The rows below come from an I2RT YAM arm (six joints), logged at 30 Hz.
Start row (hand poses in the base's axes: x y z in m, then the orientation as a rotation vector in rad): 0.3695, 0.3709, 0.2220, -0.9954, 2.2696, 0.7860
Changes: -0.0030, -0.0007, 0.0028, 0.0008, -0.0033, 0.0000; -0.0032, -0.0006, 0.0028, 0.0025, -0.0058, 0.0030; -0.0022, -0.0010, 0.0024, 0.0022, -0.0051, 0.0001; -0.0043, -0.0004, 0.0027, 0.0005, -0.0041, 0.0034; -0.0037, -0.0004, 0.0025, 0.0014, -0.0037, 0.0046; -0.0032, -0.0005, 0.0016, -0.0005, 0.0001, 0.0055; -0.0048, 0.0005, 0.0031, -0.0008, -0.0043, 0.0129; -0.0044, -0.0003, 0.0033, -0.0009, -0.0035, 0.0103; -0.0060, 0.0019, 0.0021, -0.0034, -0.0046, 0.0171; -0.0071, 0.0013, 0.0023, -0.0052, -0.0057, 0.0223; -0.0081, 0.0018, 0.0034, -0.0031, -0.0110, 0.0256; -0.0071, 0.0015, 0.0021, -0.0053, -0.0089, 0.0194; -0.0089, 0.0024, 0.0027, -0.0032, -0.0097, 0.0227; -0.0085, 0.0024, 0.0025, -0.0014, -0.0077, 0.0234; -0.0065, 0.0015, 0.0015, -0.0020, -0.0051, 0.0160; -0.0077, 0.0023, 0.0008, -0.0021, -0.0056, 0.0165; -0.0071, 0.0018, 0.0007, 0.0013, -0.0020, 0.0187; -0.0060, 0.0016, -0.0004, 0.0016, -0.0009, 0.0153; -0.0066, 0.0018, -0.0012, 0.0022, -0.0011, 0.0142; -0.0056, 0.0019, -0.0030, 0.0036, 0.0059, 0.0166
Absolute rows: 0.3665, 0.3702, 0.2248, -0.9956, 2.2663, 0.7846; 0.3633, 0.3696, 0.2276, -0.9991, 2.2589, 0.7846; 0.3611, 0.3686, 0.2300, -0.9991, 2.2532, 0.7836; 0.3568, 0.3682, 0.2327, -1.0037, 2.2483, 0.7828; 0.3531, 0.3678, 0.2352, -1.0092, 2.2428, 0.7838; 0.3499, 0.3673, 0.2368, -1.0160, 2.2413, 0.7857; 0.3451, 0.3678, 0.2399, -1.0325, 2.2337, 0.7875; 0.3407, 0.3675, 0.2432, -1.0458, 2.2277, 0.7886; 0.3347, 0.3694, 0.2453, -1.0686, 2.2197, 0.7892; 0.3276, 0.3707, 0.2476, -1.0985, 2.2098, 0.7893; 0.3195, 0.3725, 0.2510, -1.1321, 2.1926, 0.7891; 0.3124, 0.3740, 0.2531, -1.1590, 2.1807, 0.7854; 0.3035, 0.3764, 0.2558, -1.1887, 2.1652, 0.7846; 0.2950, 0.3788, 0.2583, -1.2179, 2.1496, 0.7873; 0.2885, 0.3803, 0.2598, -1.2383, 2.1395, 0.7882; 0.2808, 0.3826, 0.2606, -1.2593, 2.1287, 0.7887; 0.2737, 0.3844, 0.2613, -1.2805, 2.1174, 0.7963; 0.2677, 0.3860, 0.2609, -1.2975, 2.1082, 0.8035; 0.2611, 0.3878, 0.2597, -1.3129, 2.0989, 0.8107; 0.2555, 0.3897, 0.2567, -1.3293, 2.0928, 0.8259
